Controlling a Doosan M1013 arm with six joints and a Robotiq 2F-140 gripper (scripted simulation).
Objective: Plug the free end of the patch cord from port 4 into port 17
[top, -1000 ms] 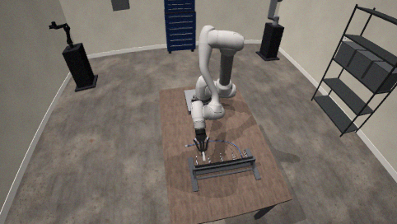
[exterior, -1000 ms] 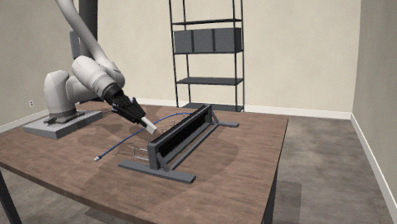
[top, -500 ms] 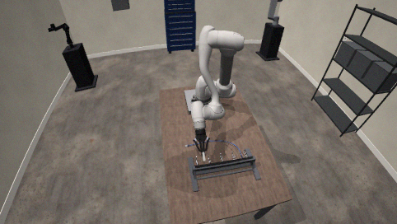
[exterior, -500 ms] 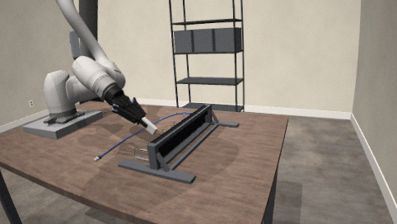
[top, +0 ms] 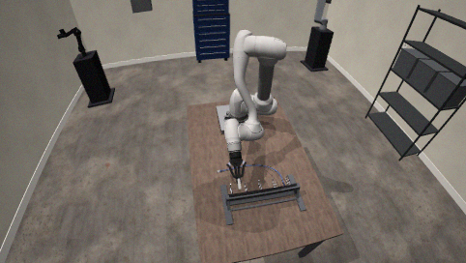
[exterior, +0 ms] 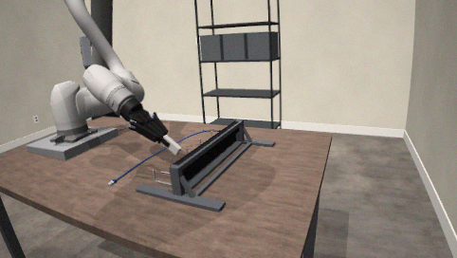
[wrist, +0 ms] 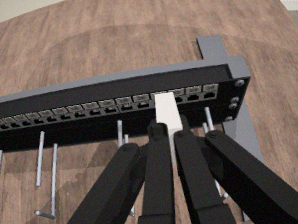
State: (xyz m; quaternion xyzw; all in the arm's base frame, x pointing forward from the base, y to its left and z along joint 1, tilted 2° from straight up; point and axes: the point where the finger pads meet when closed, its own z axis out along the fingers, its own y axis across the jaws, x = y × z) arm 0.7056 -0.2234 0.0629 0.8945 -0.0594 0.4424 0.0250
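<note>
The plug lies 21 cm behind my hand, 12 cm below it and 8 cm to the right of it.
</note>
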